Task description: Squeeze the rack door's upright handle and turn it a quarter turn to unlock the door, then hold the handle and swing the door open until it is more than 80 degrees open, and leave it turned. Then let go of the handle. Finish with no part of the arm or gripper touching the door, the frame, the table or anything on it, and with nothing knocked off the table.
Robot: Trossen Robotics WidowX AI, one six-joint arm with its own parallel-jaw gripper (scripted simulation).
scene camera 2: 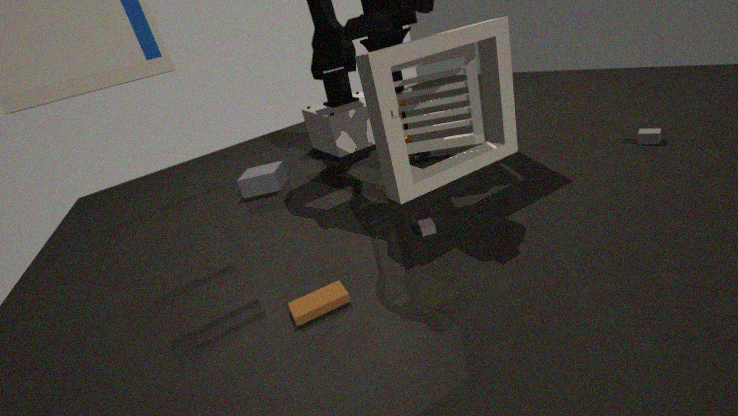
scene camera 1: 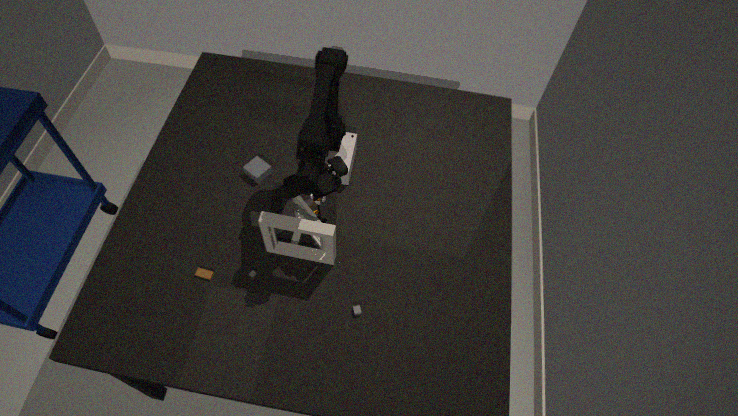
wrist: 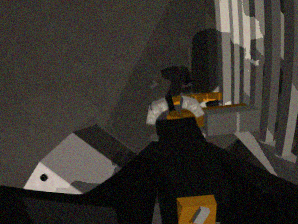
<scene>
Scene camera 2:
my gripper: 394,77
slatted door: 468,51
grey block: 263,179
</scene>
